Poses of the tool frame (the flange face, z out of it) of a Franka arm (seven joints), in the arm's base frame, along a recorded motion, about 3 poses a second.
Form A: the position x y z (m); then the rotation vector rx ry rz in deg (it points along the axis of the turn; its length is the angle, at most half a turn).
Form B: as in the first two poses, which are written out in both.
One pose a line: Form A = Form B
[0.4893 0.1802 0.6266 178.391 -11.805 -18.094] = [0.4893 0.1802 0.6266 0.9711 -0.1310 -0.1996 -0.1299 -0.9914 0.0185]
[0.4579 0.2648 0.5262 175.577 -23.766 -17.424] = [0.4579 0.2648 0.5262 0.9452 -0.2666 -0.1884 -0.2599 -0.9638 0.0600]
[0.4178 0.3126 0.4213 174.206 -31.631 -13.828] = [0.4178 0.3126 0.4213 0.9245 -0.3525 -0.1452 -0.3460 -0.9357 0.0689]
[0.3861 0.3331 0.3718 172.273 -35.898 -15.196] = [0.3861 0.3331 0.3718 0.9027 -0.4012 -0.1557 -0.3911 -0.9157 0.0923]
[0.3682 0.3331 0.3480 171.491 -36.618 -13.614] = [0.3682 0.3331 0.3480 0.9015 -0.4110 -0.1358 -0.3999 -0.9108 0.1022]
